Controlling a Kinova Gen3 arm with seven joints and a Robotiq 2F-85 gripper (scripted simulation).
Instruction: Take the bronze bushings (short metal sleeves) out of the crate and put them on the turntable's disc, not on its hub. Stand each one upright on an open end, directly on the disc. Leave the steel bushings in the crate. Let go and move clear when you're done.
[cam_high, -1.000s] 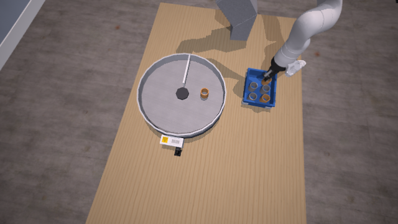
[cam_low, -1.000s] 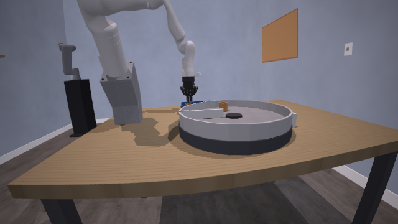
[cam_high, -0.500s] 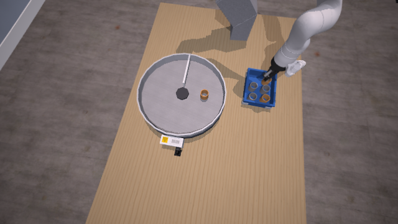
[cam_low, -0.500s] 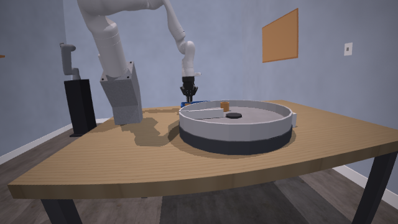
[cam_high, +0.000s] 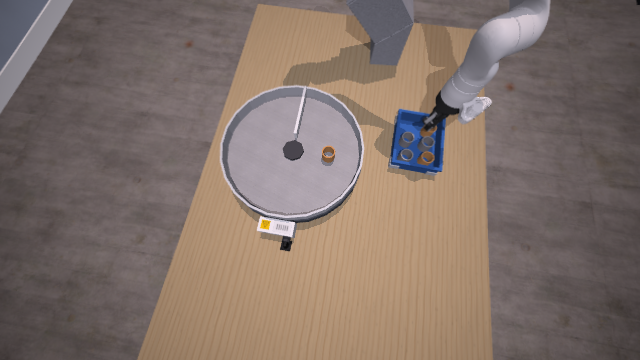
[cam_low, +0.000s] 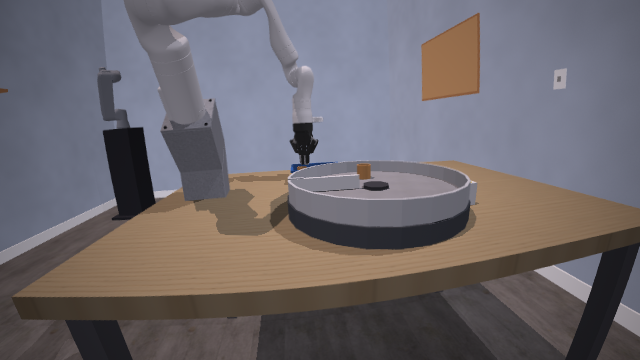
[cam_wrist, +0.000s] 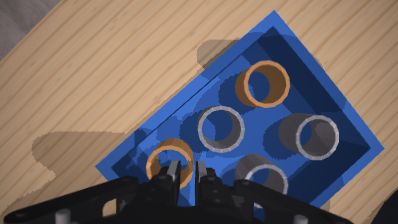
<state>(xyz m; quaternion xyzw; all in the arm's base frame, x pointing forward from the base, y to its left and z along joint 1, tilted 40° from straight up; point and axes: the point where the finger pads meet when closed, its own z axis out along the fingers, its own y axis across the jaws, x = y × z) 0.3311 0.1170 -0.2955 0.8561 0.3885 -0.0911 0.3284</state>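
My hand is 4 cm short of the blue crate, 2 cm to the left of it and 5 cm above it. Round my hand: turntable disc: 16 cm ahead, 40 cm to the right, 2 cm below.
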